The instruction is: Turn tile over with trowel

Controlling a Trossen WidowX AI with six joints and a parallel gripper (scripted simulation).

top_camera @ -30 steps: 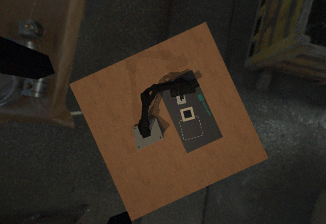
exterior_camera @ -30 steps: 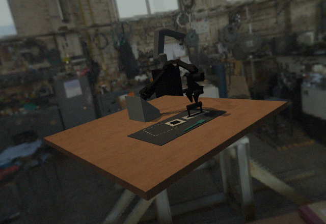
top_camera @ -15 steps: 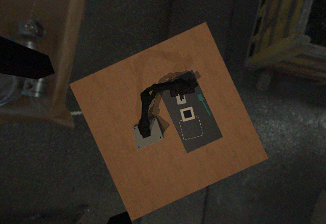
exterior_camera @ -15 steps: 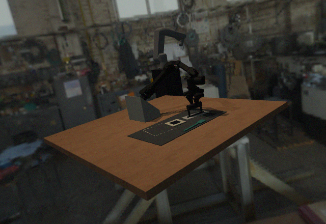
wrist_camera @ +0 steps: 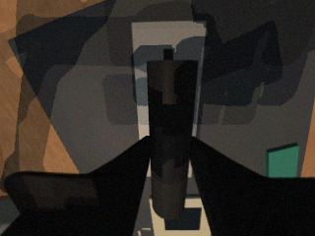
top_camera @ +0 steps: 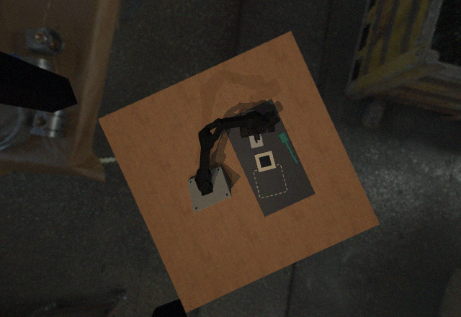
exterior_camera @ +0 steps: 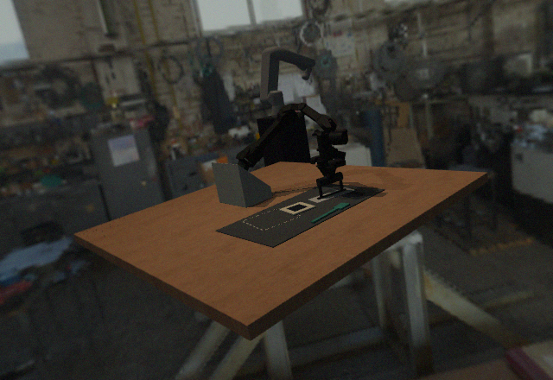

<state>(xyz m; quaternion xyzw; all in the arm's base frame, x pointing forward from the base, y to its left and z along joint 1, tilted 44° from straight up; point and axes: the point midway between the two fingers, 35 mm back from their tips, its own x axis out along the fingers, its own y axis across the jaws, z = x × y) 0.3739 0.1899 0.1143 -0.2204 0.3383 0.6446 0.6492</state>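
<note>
My gripper tip is now 2 cm to the right of the trowel and 3 cm above it. From my gripper tip the other things lie so: green flat tool (16 cm ahead, 15 cm to the right, 6 cm below); then tile (20 cm to the right, 6 cm below).
</note>
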